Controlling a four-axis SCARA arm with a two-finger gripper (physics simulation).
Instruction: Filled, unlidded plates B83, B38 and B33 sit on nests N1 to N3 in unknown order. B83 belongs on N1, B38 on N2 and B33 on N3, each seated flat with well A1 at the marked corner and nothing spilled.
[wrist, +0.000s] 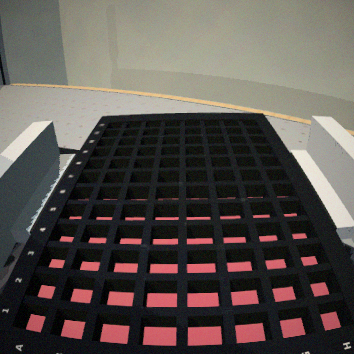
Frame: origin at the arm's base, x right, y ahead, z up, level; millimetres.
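Where they show: gripper, fingertip midpoint: (181, 138).
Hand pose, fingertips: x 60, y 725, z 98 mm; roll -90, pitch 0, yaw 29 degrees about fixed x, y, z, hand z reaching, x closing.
Each offset is from my fingertips to the top centre of the thing. "pt": to the spot under its first point. Level surfaces: height alone.
A black well plate @(dx +11, dy -21, dz -4 mm) (40, 242) with pink-red liquid showing in its nearer wells fills the middle and bottom of the wrist view. Its row letters run from A at the near left to H at the near right, and its column numbers climb the left edge from 1, so well A1 is at the near left corner. The liquid in the farther wells is hidden by the well walls. My gripper (181, 138) is shut on this plate, with one pale finger along each long side. No plate name can be read. Nests N1 to N3 and their marked corners cannot be made out.
A light grey table @(dz -85 mm) (55, 102) with small holes shows behind the plate, bounded by a thin yellow-orange edge @(pt dx -179, dy +270, dz -85 mm) (165, 98). A beige wall (225, 40) stands beyond it, with a darker grey panel (32, 40) at the far left. Small dark parts show at the lower right edge, unclear.
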